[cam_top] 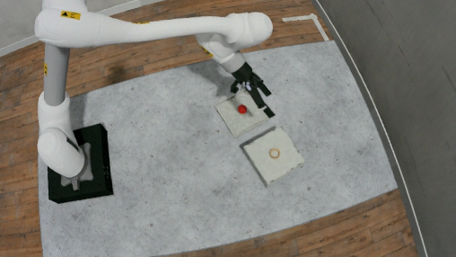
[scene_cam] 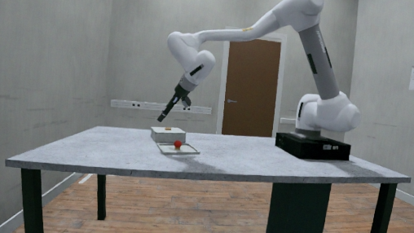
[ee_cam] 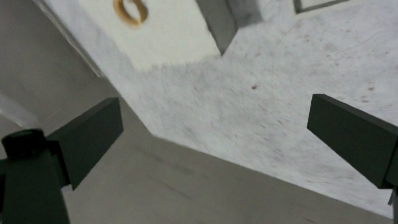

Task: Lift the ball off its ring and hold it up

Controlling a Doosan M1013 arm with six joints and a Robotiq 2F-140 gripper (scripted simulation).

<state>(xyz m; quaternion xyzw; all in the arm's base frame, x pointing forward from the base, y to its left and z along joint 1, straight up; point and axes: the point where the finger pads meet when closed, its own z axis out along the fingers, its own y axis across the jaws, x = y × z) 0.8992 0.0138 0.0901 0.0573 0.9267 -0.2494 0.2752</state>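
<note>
My gripper is now 160 mm above the red ball, 90 mm past it and 80 mm to the right of it. The rest, counted from my hand: ring stand 170 mm to the right, 140 mm below, 20 mm behind; then thin pale plate 180 mm below, 90 mm behind, 80 mm to the left.
</note>
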